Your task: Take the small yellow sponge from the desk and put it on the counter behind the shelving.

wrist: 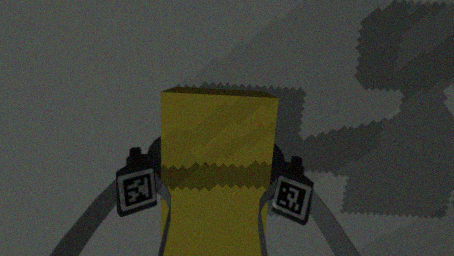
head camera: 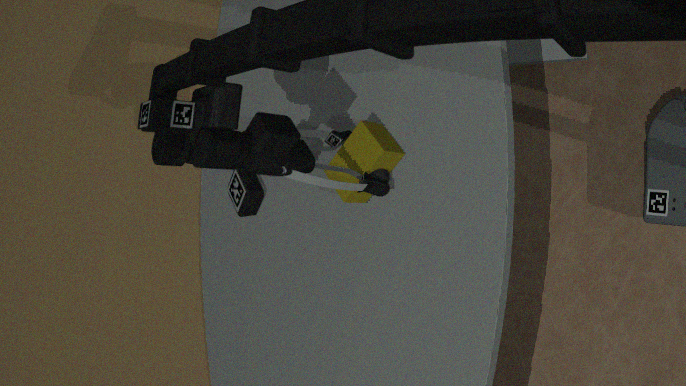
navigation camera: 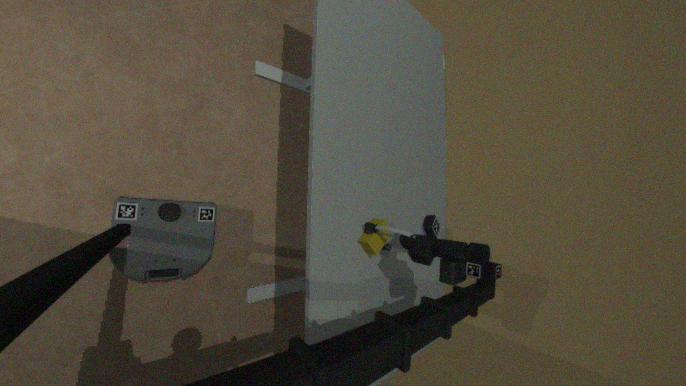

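Seen in the pictures: gripper, fingertip midpoint: (wrist: 216,157) (head camera: 373,163) (navigation camera: 370,235); robot's base, link origin: (navigation camera: 169,210).
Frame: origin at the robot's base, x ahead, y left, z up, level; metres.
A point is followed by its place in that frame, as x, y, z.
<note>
The small yellow sponge (head camera: 371,149) {-0.039, -0.507, 0.769} (navigation camera: 371,243) {-0.039, -0.500, 0.769} (wrist: 217,130) {0.001, -0.562, 0.769} is a yellow block on the grey desk (head camera: 350,280) {0.157, -0.575, 0.720} (navigation camera: 375,125) {0.355, -0.541, 0.720} (wrist: 75,75) {0.085, -0.505, 0.720}. My gripper (head camera: 360,160) {-0.023, -0.541, 0.725} (navigation camera: 378,237) {-0.023, -0.541, 0.725} (wrist: 216,157) {-0.023, -0.541, 0.725} is shut on it, with one dark fingertip pressed against each long side in the wrist view. The sponge appears to rest on the desk top, its shadow close beside it. In the head view the near finger covers part of the sponge and the far fingertip is partly hidden behind it. The counter and the shelving do not show.
My black arm (head camera: 360,25) {-0.087, -0.233, 1.086} (navigation camera: 310,367) {-0.080, -0.107, 1.076} reaches across one end of the desk. My wheeled base (head camera: 667,155) {-0.113, -0.108, 0.160} (navigation camera: 162,237) {-0.097, 0.015, 0.160} stands on the brown floor (head camera: 600,300) {0.280, -0.289, 0.000} (navigation camera: 150,100) {0.477, 0.123, 0.000}, beyond the desk's long edge. Pale desk feet (navigation camera: 275,72) stick out from under the desk.
</note>
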